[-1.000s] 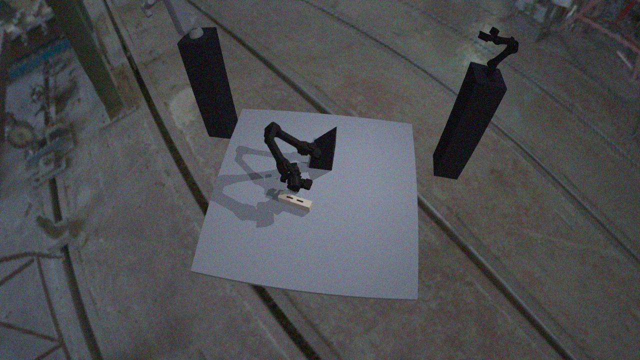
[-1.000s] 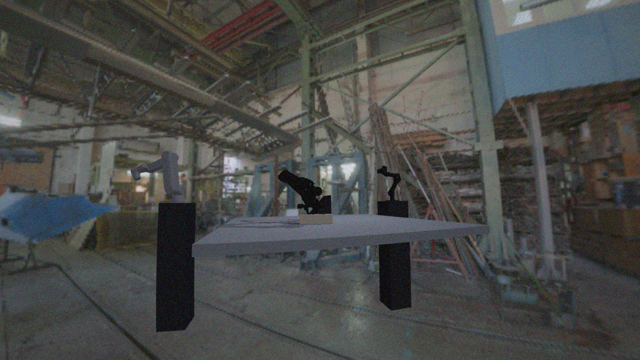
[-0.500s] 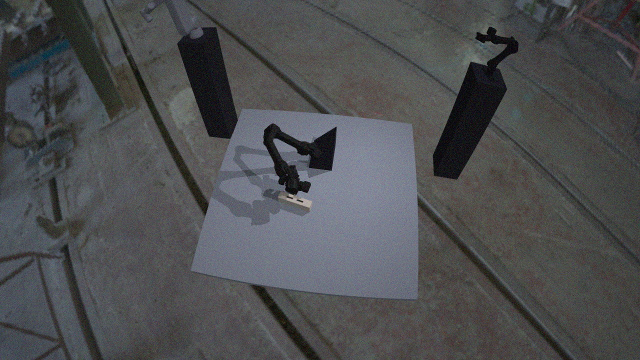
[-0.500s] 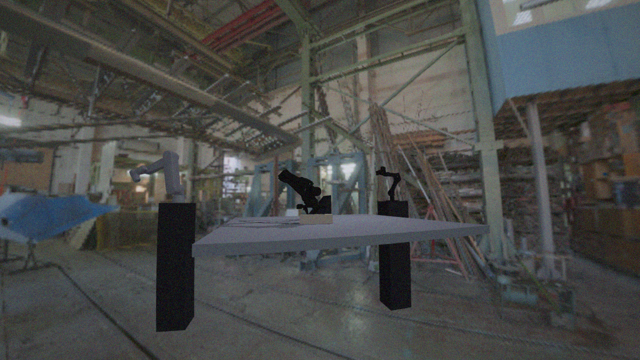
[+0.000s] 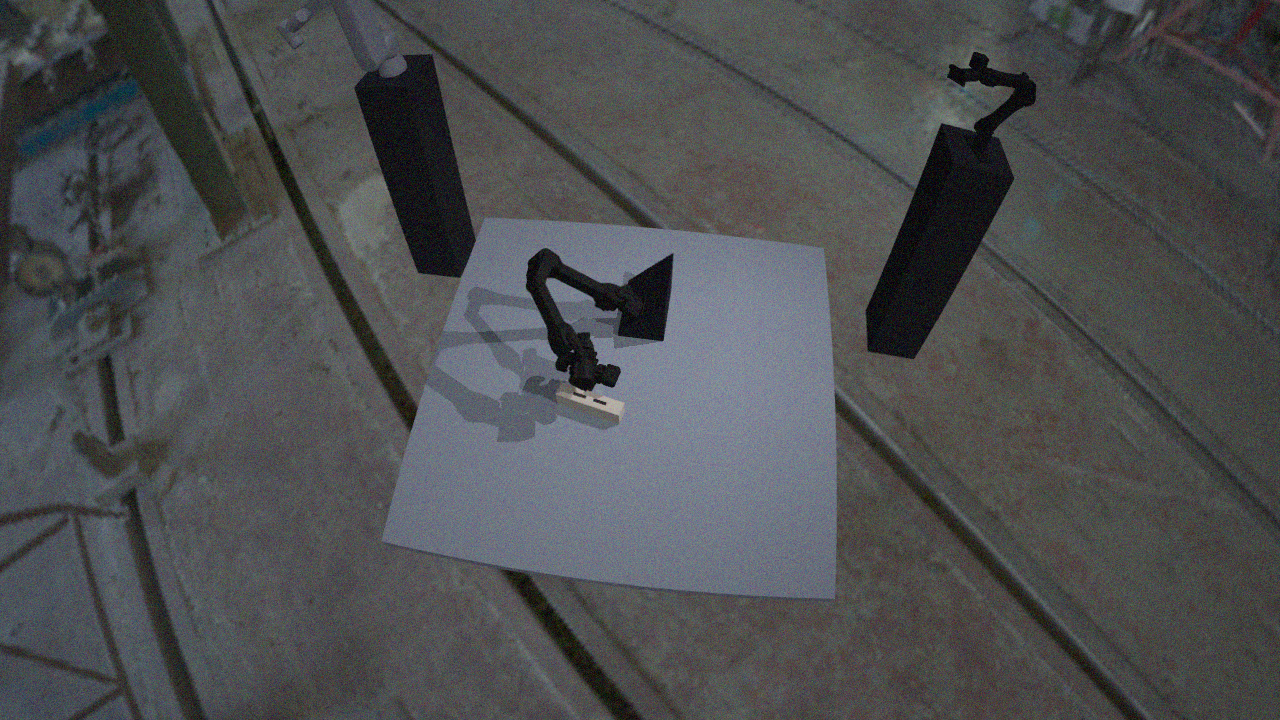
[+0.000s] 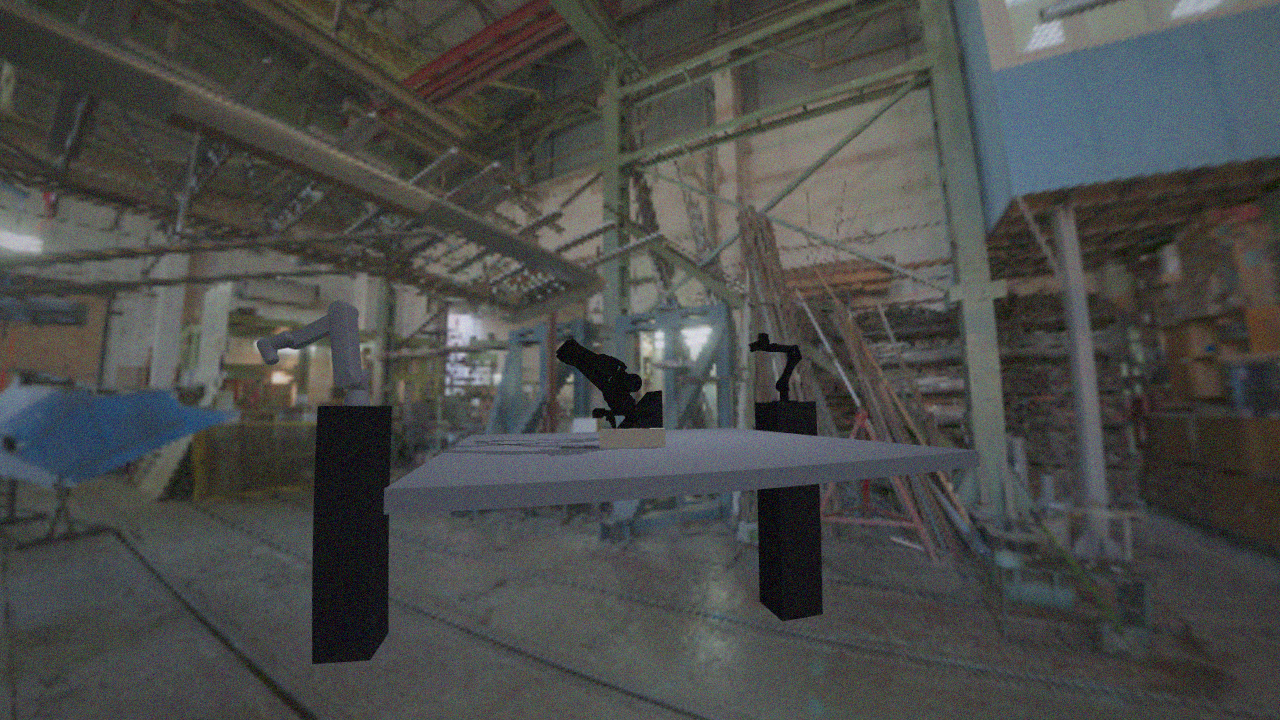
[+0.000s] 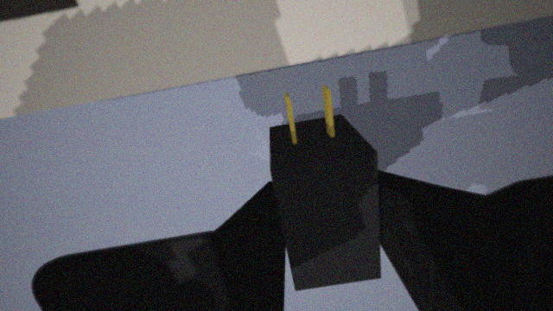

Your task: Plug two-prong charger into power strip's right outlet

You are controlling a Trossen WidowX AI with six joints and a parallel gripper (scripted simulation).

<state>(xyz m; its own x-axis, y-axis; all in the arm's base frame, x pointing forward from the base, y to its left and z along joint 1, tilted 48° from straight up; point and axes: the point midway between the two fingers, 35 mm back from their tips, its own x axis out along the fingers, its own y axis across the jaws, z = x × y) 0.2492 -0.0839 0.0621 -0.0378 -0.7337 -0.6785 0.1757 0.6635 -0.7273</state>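
The black two-prong charger lies 2 cm ahead of my gripper tip and 1 cm above it.
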